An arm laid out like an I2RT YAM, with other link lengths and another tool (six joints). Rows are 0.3 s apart.
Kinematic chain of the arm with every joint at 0, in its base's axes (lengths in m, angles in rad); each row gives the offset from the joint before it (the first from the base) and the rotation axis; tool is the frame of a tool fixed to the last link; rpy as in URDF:
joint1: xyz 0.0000 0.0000 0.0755 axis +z
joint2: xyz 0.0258 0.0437 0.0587 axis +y
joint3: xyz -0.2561 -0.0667 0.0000 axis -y
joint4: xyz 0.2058 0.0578 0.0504 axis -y
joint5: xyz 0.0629 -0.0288 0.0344 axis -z
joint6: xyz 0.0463 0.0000 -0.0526 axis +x
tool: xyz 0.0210 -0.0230 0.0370 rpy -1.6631 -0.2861 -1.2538
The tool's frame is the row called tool.
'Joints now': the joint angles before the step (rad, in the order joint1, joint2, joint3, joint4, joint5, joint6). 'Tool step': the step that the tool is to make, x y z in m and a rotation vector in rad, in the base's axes. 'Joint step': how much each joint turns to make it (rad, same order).
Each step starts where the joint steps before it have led.
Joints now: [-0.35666 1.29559 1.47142 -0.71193 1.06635 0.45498]
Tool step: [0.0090 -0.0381 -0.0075 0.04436 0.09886 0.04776]
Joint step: [-0.15623 0.04640 -0.00595 0.09478 -0.17728 -0.18163]
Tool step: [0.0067 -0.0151 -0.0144 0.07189 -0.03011 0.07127]
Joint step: [-0.04992 0.02307 -0.02127 0.02366 -0.14338 0.01326]
